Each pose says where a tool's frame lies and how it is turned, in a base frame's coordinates. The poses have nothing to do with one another.
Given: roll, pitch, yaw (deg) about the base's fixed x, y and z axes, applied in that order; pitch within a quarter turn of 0, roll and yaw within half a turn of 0; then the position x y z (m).
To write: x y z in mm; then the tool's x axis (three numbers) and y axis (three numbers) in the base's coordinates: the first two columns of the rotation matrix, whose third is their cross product. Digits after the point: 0 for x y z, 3 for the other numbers.
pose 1, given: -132.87, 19.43, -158.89, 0.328, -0.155, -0.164
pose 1, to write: 328, -155, -164, -0.880, -0.340, -0.333, -0.018, 0.722, -0.691
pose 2, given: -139.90, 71.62, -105.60, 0.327, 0.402, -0.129
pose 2, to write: 327, 402, -129, -0.085, -0.304, -0.949, -0.572, 0.794, -0.203
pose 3, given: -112.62, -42.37, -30.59, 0.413, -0.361, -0.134
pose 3, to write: 413, -361, -134, 0.636, -0.376, 0.674, 0.340, -0.648, -0.682
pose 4, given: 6.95, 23.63, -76.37, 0.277, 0.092, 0.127
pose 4, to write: 277, 92, 127, 0.216, -0.890, -0.401, 0.976, 0.187, 0.111
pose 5, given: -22.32, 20.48, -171.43, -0.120, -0.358, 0.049
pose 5, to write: -120, -358, 49, -0.926, -0.140, -0.350, 0.269, -0.895, -0.356
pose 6, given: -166.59, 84.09, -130.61, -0.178, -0.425, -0.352
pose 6, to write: -178, -425, -352, -0.067, -0.078, -0.995, -0.588, 0.808, -0.024
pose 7, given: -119.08, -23.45, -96.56, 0.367, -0.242, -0.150
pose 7, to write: 367, -242, -150, -0.105, -0.911, 0.398, -0.523, -0.290, -0.802
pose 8, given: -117.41, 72.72, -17.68, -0.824, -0.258, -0.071
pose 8, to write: -824, -258, -71, 0.283, -0.090, -0.955, -0.947, -0.181, -0.264
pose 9, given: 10.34, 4.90, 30.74, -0.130, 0.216, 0.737
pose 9, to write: -130, 216, 737, 0.856, 0.509, -0.085, -0.490, 0.853, 0.179
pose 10, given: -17.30, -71.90, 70.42, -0.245, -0.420, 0.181
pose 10, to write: -245, -420, 181, 0.104, 0.293, 0.951, -0.805, 0.586, -0.092
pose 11, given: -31.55, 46.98, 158.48, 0.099, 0.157, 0.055
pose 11, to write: 99, 157, 55, -0.635, 0.250, -0.731, 0.043, -0.933, -0.357
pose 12, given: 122.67, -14.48, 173.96, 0.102, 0.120, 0.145
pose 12, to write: 102, 120, 145, -0.963, 0.102, 0.250, 0.266, 0.515, 0.815
